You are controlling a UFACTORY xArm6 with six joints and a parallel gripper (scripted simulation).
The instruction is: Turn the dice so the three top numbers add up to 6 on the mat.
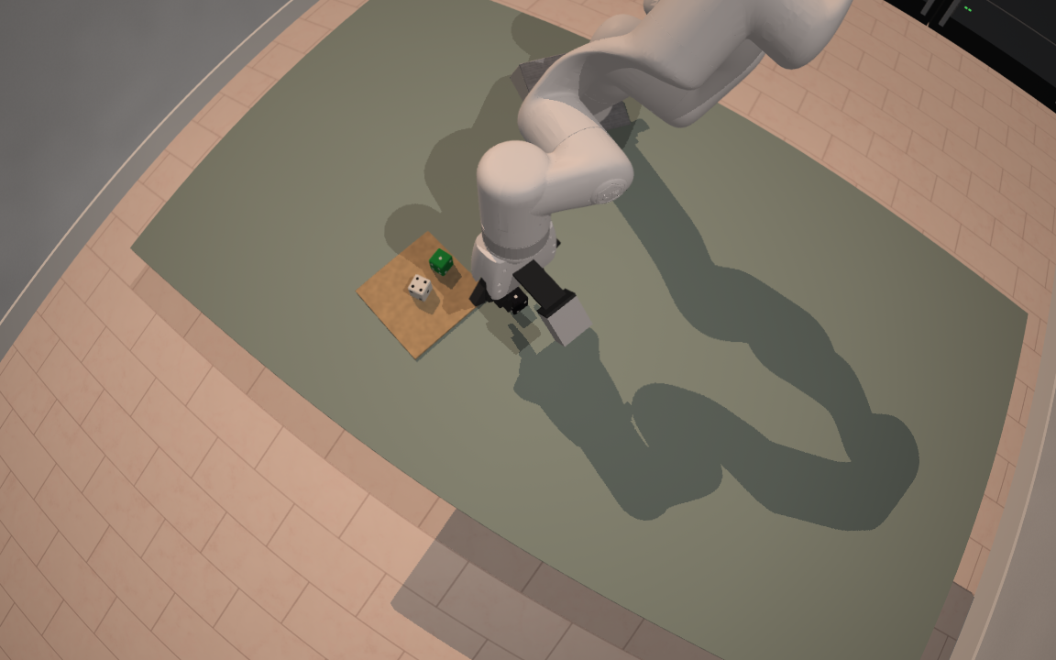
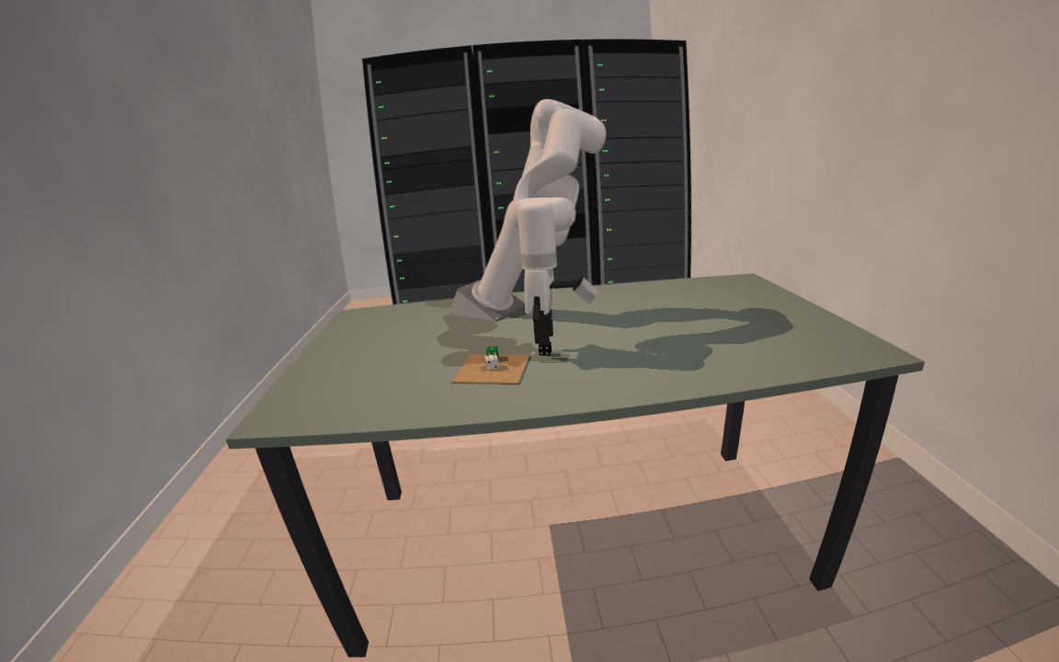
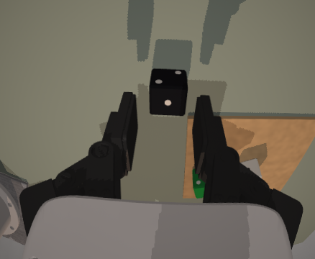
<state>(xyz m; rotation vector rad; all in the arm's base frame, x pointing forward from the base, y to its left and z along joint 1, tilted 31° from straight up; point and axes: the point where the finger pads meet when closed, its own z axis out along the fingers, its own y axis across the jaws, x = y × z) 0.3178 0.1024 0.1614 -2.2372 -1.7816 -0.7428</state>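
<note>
Right now my hand is 40 mm above the black die. Round my hand: white die: 110 mm to the right, 80 mm ahead, 40 mm below; then brown mat: 110 mm to the right, 80 mm ahead, 50 mm below; then green die: 120 mm to the right, 40 mm below, 30 mm ahead.
</note>
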